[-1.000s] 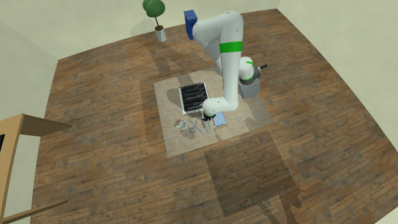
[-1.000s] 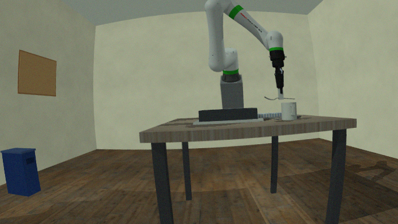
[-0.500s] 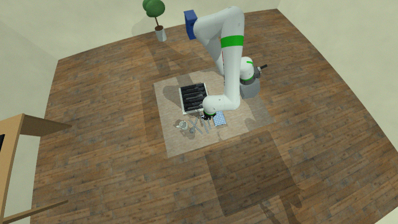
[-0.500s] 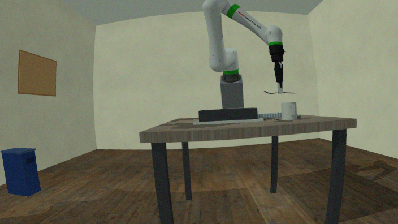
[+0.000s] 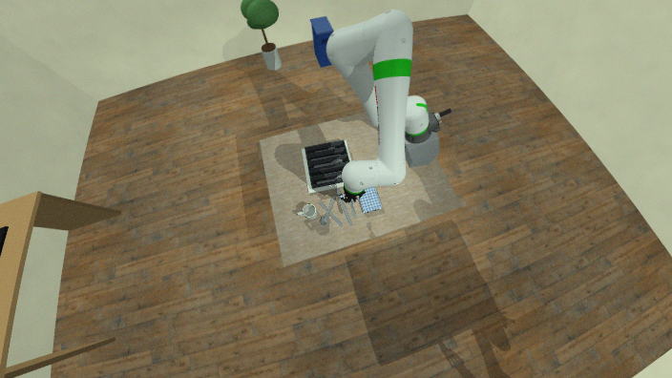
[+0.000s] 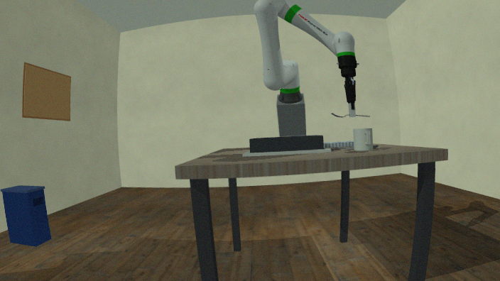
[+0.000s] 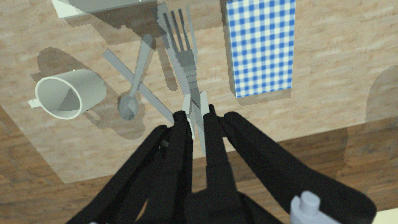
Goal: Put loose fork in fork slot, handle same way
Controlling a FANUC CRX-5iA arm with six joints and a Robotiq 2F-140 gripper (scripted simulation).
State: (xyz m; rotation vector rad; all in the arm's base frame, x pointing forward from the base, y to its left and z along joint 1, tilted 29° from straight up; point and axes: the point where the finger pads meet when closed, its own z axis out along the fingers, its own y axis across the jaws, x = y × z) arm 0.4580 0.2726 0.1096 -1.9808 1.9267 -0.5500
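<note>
The cutlery tray lies 6 cm ahead of my hand, 33 cm to the right of it and 13 cm below it. Round my hand: white mug 25 cm ahead, 3 cm to the right, 14 cm below.
</note>
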